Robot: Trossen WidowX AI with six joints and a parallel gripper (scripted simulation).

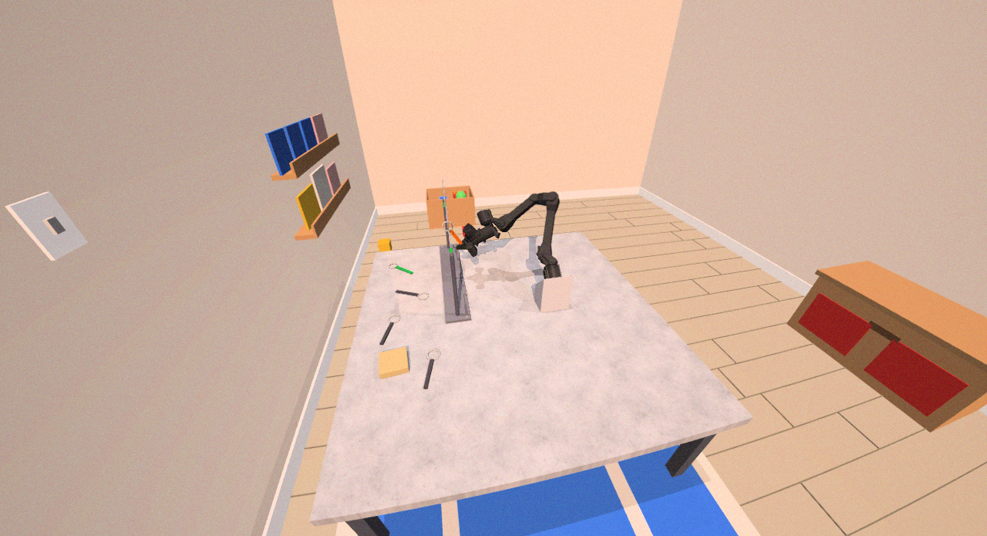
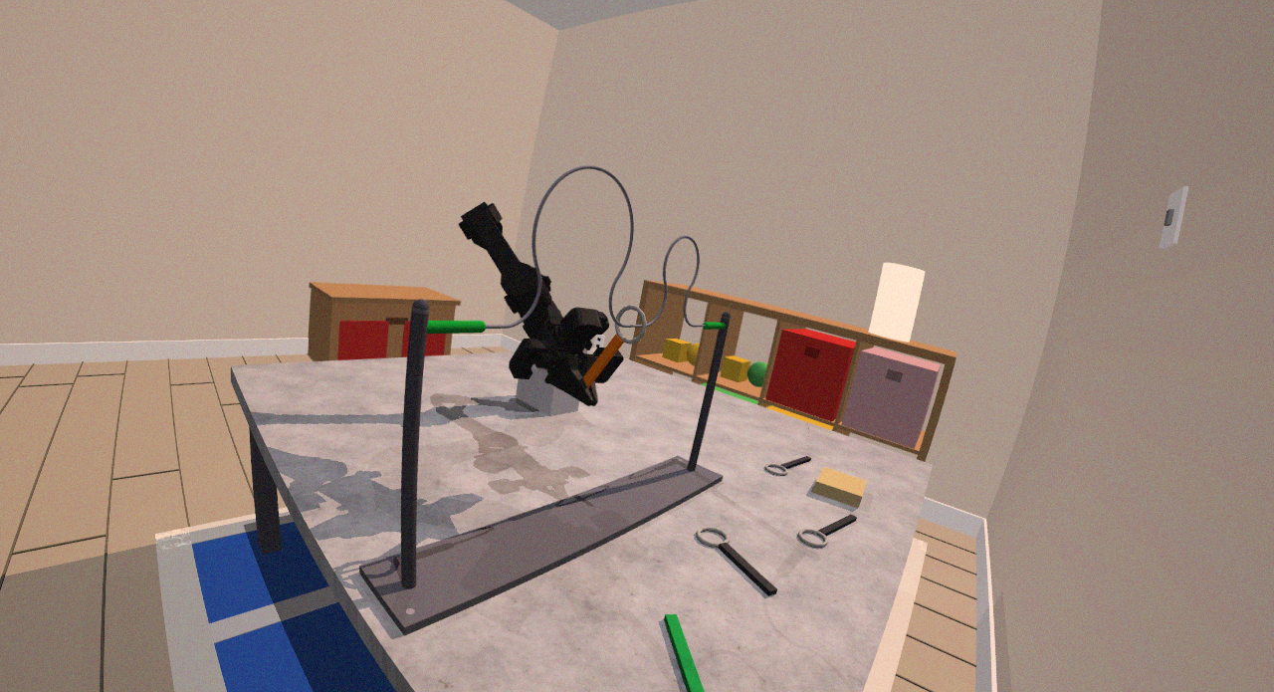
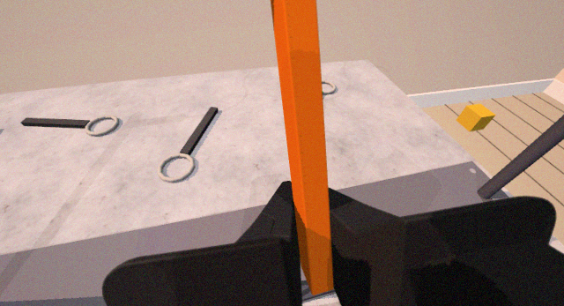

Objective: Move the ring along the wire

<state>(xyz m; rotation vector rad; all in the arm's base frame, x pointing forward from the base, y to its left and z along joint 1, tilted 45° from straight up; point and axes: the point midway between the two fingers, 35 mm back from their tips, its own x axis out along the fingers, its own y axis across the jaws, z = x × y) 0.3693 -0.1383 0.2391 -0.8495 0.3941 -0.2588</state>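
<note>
Now: gripper tip 10 mm short of the ring with orange handle, 10 mm to the right of it and 90 mm below it. Round my gripper tip: green-handled ring 320 mm ahead, 140 mm to the right, 170 mm below; tan block 260 mm ahead, 510 mm to the left, 160 mm below.
</note>
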